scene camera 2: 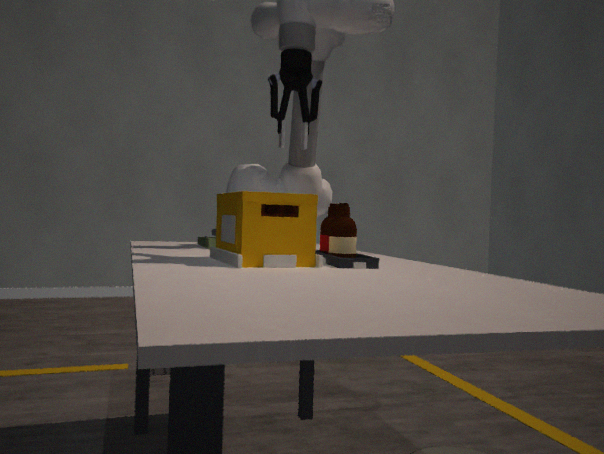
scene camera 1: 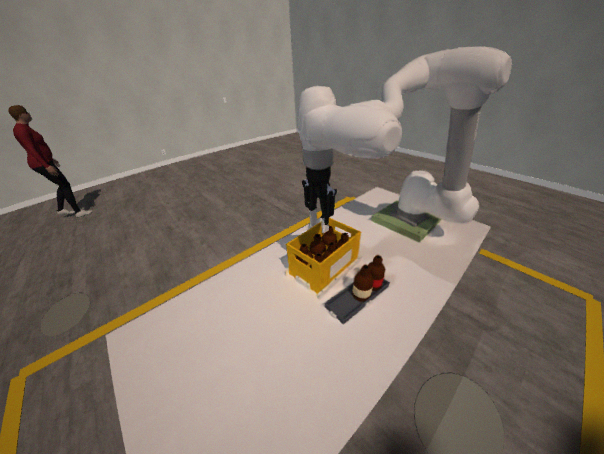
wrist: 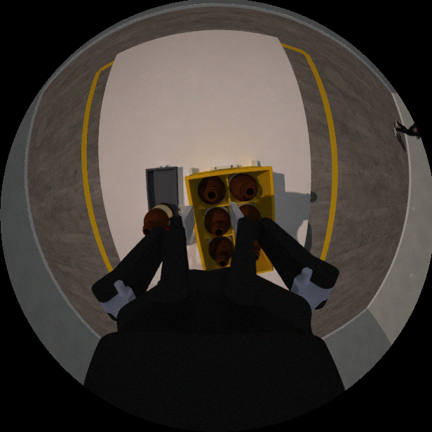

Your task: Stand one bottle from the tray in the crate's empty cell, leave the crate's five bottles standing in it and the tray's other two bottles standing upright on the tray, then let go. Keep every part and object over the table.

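Places are measured from the arm's base along level axes (x ahead, y left, z up), in millimetres.
Pixels of known places: gripper, between the fingertips: [scene camera 2: 292, 148] [scene camera 1: 319, 228]; arm's base, origin of its link: [scene camera 1: 409, 216].
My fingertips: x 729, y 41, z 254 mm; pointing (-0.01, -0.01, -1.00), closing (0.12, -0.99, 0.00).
For each thing: its top centre in the pictures, then the offset to it from my fingertips. Level surfaces: height alone.
- yellow crate, centre of its top: [scene camera 2: 264, 194] [scene camera 1: 324, 237] 76 mm back, 58 mm right, 113 mm down
- dark tray, centre of its top: [scene camera 2: 342, 253] [scene camera 1: 358, 292] 76 mm back, 156 mm left, 262 mm down
- cream-label bottle, centre of its top: [scene camera 2: 343, 203] [scene camera 1: 365, 267] 91 mm back, 159 mm left, 128 mm down
- red-label bottle, centre of its top: [scene camera 2: 334, 203] [scene camera 1: 378, 257] 170 mm back, 153 mm left, 128 mm down
- table, height of its surface: 288 mm down
The yellow crate [scene camera 1: 304, 271] [scene camera 2: 280, 240] [wrist: 271, 200] stands upright on the table. In the wrist view a brown bottle shows in each of its six cells, among them the far-left bottle [wrist: 211, 191] and far-right bottle [wrist: 243, 188]; the near-right one is mostly hidden by a finger. The dark tray [scene camera 1: 344, 304] [scene camera 2: 368, 262] [wrist: 163, 186] lies beside the crate. A cream-label bottle [scene camera 1: 363, 286] [scene camera 2: 343, 244] [wrist: 157, 219] and a red-label bottle [scene camera 1: 378, 273] [scene camera 2: 324, 243] stand upright on it. My gripper [scene camera 1: 319, 221] [scene camera 2: 293, 145] [wrist: 211, 212] is partly open and empty, above the crate and apart from it.
White locating blocks [scene camera 2: 280, 261] sit around the crate's foot on the table [scene camera 1: 240, 350] [scene camera 2: 350, 300] [wrist: 210, 100]. The green base plate [scene camera 1: 395, 225] under the arm is at the table's far end. A person in red [scene camera 1: 34, 145] is on the floor, well beyond the table.
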